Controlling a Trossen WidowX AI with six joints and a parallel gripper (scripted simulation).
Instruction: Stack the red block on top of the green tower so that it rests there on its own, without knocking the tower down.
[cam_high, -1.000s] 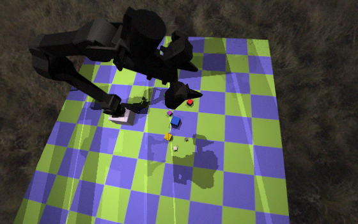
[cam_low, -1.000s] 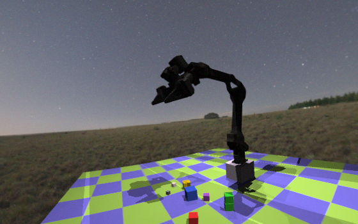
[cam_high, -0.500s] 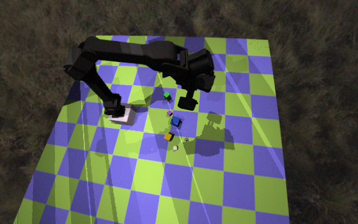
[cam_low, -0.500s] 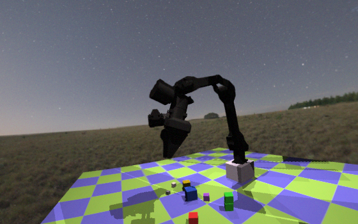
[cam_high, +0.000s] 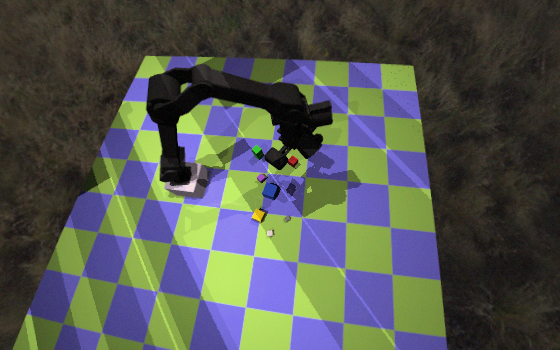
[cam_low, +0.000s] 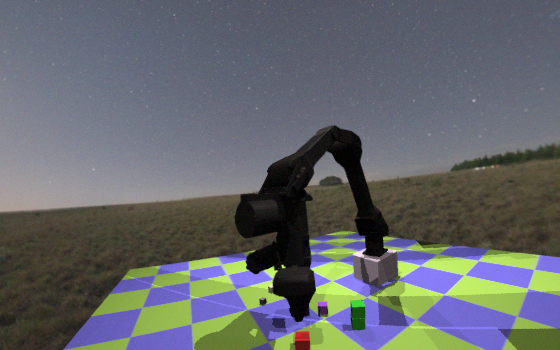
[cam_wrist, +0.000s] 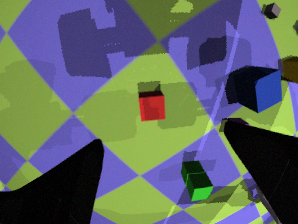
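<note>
Now: gripper tip 7 cm above the red block. The rest, counted from my gripper tip: small purple cube: 12 cm behind, 8 cm below, 5 cm to the right; blue cube: 10 cm to the right, 9 cm behind, 7 cm below; yellow cube: 18 cm to the right, 13 cm behind, 7 cm below.
</note>
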